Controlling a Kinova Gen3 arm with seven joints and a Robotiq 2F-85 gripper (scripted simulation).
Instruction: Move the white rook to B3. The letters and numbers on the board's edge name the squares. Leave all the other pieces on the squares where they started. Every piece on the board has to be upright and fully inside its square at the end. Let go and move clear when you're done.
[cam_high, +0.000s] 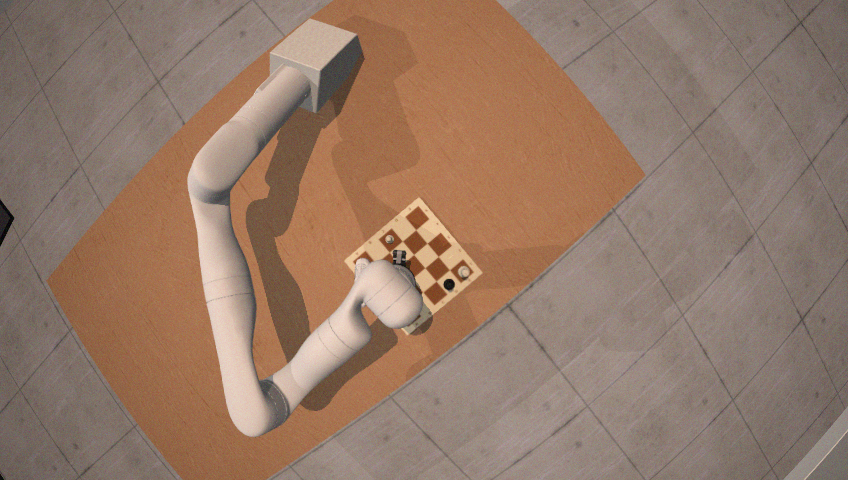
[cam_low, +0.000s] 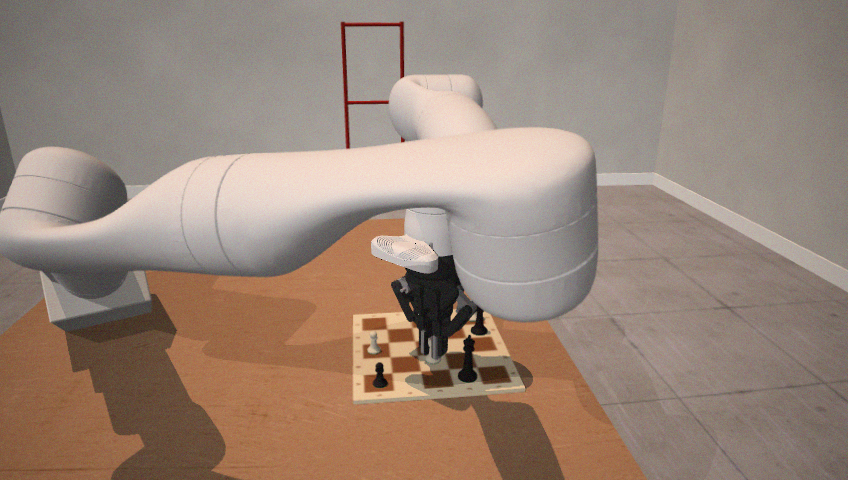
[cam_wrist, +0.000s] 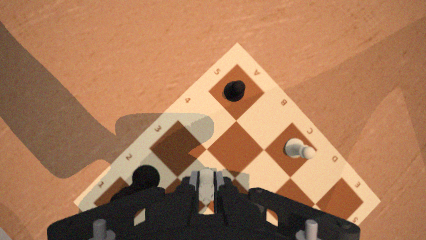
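Now: hand 10 mm above the white rook. The rest, counted from my hand: small chessboard 10 mm ahead, 40 mm to the left, 40 mm below; then black pawn 80 mm behind, 20 mm to the right, 20 mm below; then tall black piece 30 mm ahead, 50 mm to the right.
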